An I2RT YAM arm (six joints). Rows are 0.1 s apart.
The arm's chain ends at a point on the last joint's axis. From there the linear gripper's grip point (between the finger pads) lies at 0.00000 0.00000 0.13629 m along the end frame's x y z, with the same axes.
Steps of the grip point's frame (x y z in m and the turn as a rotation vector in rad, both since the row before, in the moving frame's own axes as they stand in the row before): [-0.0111, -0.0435, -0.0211, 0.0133, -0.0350, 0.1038]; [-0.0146, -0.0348, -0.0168, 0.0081, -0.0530, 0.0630]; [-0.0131, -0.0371, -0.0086, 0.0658, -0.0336, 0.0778]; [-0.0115, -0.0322, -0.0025, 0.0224, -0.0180, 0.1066]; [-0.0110, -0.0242, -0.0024, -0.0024, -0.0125, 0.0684]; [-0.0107, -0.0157, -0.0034, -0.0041, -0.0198, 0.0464]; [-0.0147, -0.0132, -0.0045, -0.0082, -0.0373, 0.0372]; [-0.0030, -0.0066, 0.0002, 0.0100, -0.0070, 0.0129]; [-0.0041, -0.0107, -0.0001, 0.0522, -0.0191, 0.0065]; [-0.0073, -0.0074, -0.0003, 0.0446, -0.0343, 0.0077]
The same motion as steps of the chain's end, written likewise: [-0.0064, -0.0414, -0.0210, 0.0133, -0.0350, 0.1038]; [-0.0074, -0.0335, -0.0166, 0.0081, -0.0530, 0.0630]; [-0.0089, -0.0280, -0.0082, 0.0658, -0.0336, 0.0778]; [-0.0092, -0.0290, -0.0024, 0.0224, -0.0180, 0.1066]; [-0.0093, -0.0245, -0.0024, -0.0024, -0.0125, 0.0684]; [-0.0080, -0.0162, -0.0034, -0.0041, -0.0198, 0.0464]; [-0.0096, -0.0142, -0.0044, -0.0082, -0.0373, 0.0372]; [-0.0021, -0.0052, 0.0002, 0.0100, -0.0070, 0.0129]; [-0.0015, -0.0036, 0.0001, 0.0522, -0.0191, 0.0065]; [-0.0027, -0.0013, -0.0001, 0.0446, -0.0343, 0.0077]
